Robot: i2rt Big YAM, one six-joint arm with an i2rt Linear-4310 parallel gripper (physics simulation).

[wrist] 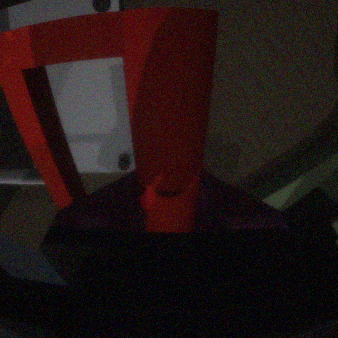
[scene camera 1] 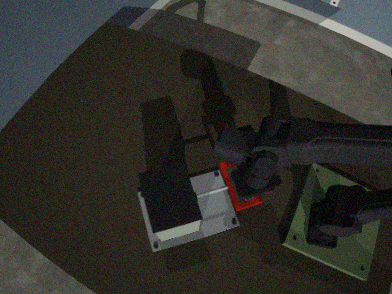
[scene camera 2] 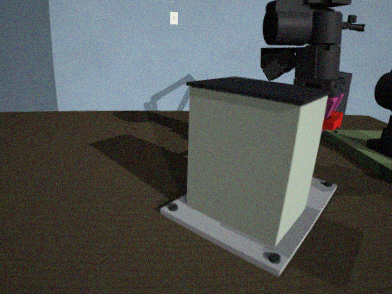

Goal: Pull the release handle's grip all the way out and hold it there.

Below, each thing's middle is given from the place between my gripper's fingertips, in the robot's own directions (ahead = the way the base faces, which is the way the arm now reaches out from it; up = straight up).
Now: the red release handle [wrist: 168, 60] 50 mm ahead of my hand and 30 mm above it. The rest, counted from my hand: grey base plate [scene camera 2: 272, 259]: 140 mm ahead, 70 mm below, 60 mm to the left.
